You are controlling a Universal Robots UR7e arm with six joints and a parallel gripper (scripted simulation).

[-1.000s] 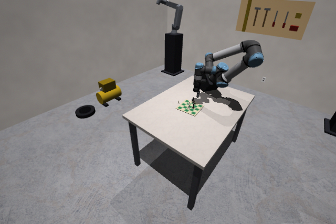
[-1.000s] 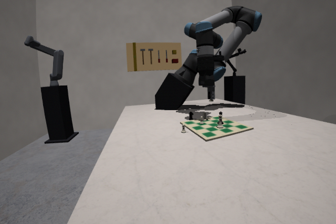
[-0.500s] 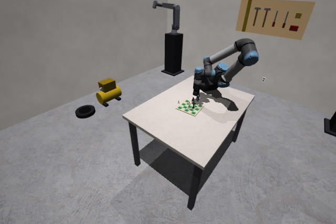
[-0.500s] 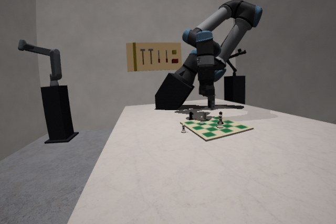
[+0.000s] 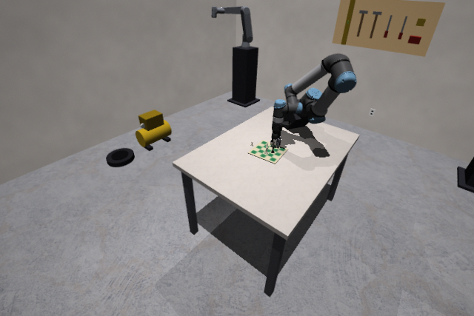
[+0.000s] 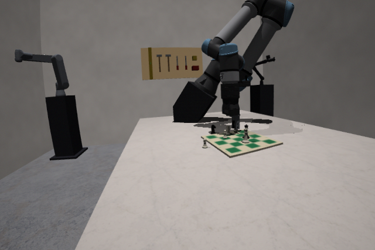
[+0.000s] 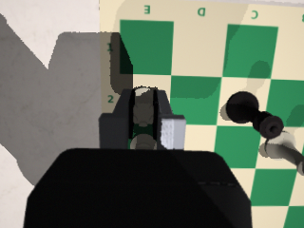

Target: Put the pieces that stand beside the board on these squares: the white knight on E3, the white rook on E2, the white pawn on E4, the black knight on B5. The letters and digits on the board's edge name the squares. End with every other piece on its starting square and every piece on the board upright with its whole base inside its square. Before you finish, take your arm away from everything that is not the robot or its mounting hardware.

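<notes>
My hand is 80 mm short of the cream chessboard, 40 mm above it and 30 mm to the left of it.
</notes>
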